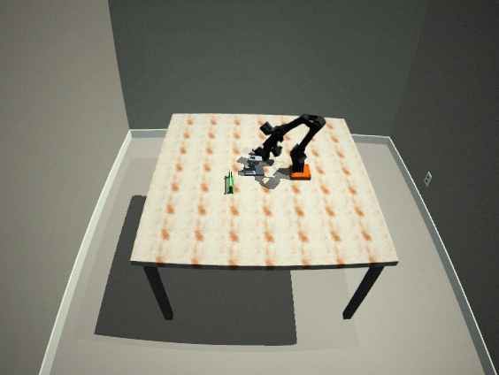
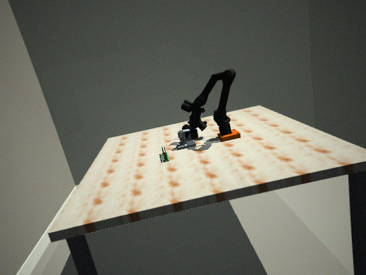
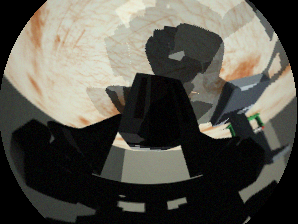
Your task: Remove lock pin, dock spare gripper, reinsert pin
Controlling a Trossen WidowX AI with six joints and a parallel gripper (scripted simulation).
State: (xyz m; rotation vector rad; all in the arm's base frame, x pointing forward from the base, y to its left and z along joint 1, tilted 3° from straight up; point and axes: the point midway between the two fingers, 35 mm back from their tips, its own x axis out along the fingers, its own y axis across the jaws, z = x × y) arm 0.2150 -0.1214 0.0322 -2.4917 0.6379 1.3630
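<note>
The spare gripper lies 10 mm above my gripper tip. Round my gripper tip: green holder 280 mm to the left, 150 mm ahead, 10 mm above; then grey mount 160 mm to the left, 40 mm above, 30 mm ahead.
</note>
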